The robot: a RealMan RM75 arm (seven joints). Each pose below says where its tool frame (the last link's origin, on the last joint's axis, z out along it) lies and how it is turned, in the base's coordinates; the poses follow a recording.
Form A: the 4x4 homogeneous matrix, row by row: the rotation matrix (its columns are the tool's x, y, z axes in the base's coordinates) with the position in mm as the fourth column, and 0 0 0 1 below. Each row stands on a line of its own.
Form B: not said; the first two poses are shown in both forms.
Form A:
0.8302 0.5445 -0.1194 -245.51
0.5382 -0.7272 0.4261 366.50
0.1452 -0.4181 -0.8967 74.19
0 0 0 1
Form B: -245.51 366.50 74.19 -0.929 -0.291 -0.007 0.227
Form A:
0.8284 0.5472 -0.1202 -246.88
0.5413 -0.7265 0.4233 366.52
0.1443 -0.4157 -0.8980 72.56
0 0 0 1
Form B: -246.88 366.52 72.56 -0.929 -0.293 -0.006 0.226
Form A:
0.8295 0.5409 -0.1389 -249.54
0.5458 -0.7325 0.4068 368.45
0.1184 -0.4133 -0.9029 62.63
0 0 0 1
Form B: -249.54 368.45 62.63 -0.931 -0.292 0.006 0.220
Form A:
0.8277 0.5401 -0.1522 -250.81
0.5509 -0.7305 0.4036 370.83
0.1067 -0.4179 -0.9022 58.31
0 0 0 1
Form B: -250.81 370.83 58.31 -0.930 -0.293 0.012 0.221
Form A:
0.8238 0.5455 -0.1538 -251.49
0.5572 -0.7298 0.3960 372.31
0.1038 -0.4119 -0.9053 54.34
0 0 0 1
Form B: -251.49 372.31 54.34 -0.930 -0.296 0.013 0.217
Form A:
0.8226 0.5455 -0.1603 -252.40
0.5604 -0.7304 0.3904 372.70
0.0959 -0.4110 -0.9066 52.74
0 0 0 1
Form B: -252.40 372.70 52.74 -0.930 -0.297 0.017 0.215
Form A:
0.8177 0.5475 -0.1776 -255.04
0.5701 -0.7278 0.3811 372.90
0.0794 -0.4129 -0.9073 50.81
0 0 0 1
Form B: -255.04 372.90 50.81 -0.929 -0.301 0.026 0.214
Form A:
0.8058 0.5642 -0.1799 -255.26
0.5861 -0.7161 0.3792 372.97
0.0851 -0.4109 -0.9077 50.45
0 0 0 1
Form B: -255.26 372.97 50.45 -0.926 -0.311 0.026 0.213
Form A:
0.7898 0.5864 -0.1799 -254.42
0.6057 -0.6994 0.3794 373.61
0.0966 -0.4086 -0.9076 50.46
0 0 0 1
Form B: -254.42 373.61 50.46 -0.922 -0.323 0.023 0.214
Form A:
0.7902 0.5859 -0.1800 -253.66
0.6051 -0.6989 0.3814 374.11
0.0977 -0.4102 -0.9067 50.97
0 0 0 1
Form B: -253.66 374.11 50.97 -0.921 -0.323 0.022 0.215
